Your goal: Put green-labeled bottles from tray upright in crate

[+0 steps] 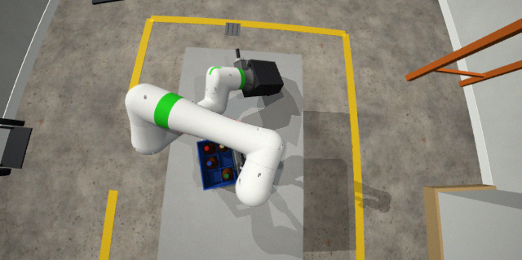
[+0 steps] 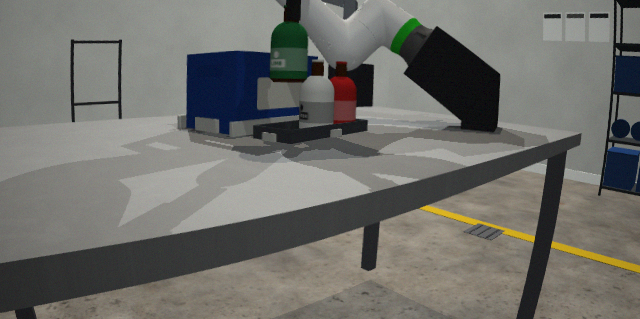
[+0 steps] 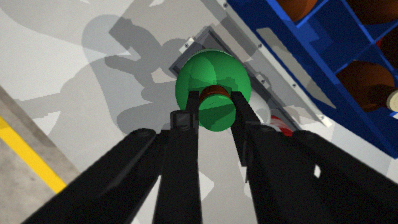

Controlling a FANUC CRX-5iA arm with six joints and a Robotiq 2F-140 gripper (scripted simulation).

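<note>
My hand is 80 mm above the green-labeled bottle. Round my hand: dark tray (250 mm below, 90 mm behind); then white bottle (180 mm below, 80 mm behind); then red bottle (180 mm below, 170 mm behind).
</note>
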